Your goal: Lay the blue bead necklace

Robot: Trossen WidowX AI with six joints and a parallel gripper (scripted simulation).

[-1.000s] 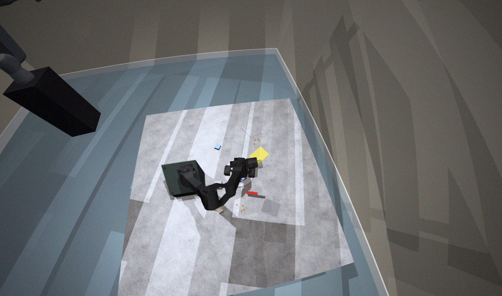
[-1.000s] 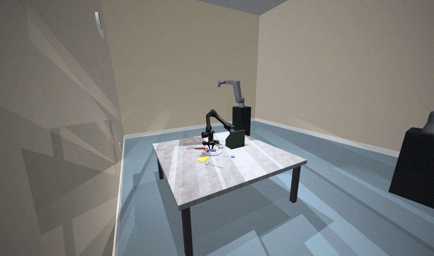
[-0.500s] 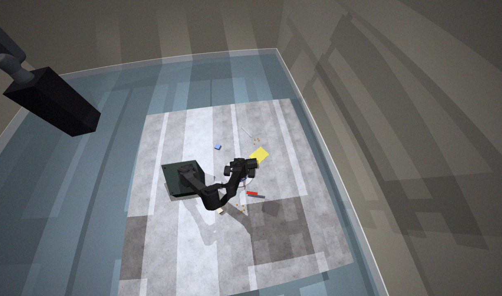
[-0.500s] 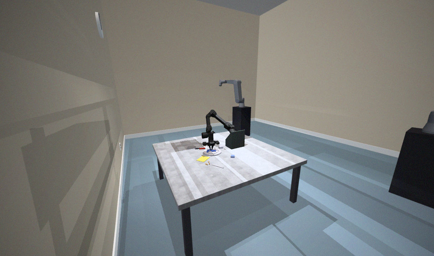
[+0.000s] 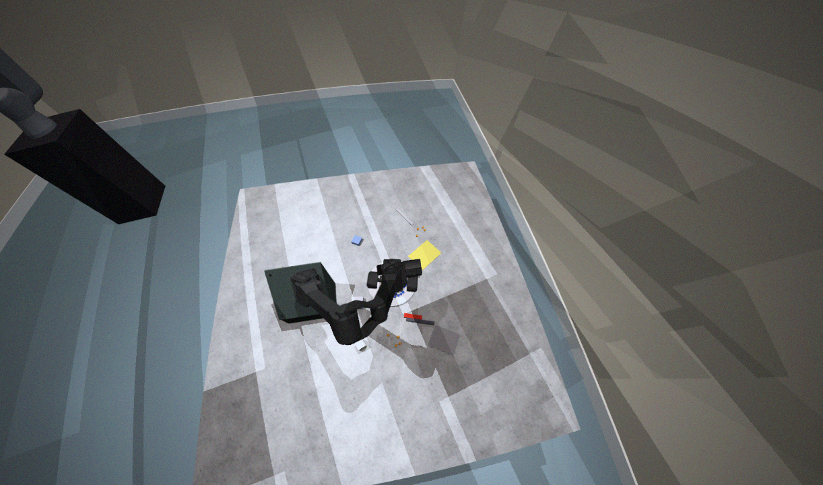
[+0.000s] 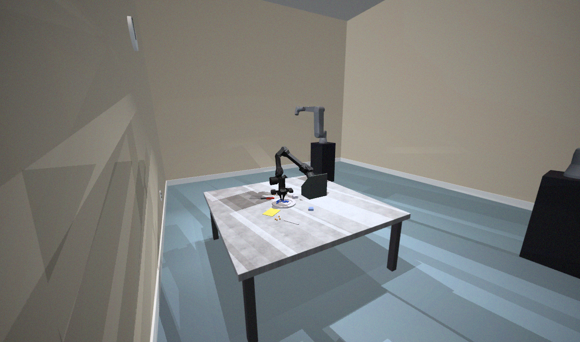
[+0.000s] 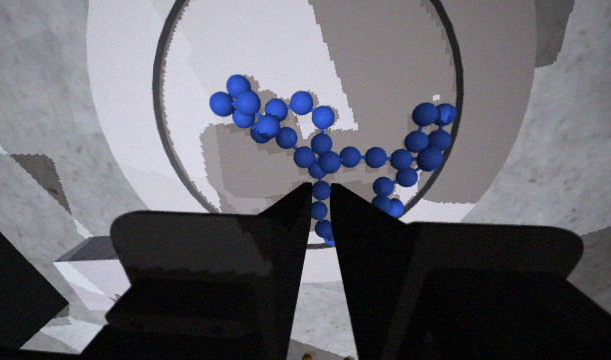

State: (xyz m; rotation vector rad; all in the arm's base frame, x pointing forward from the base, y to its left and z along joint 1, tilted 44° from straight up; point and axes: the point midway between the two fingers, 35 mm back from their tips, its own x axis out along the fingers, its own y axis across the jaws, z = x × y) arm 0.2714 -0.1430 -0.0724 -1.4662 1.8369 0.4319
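Right now the round white bead board is 30 mm to the left of my gripper tip and 10 mm below it. Round my gripper tip: cream cube (170 mm behind, 180 mm to the right); then yellow sheet (170 mm ahead, 120 mm to the left, 10 mm below); then grey tool (60 mm ahead, 140 mm to the right, 10 mm below).
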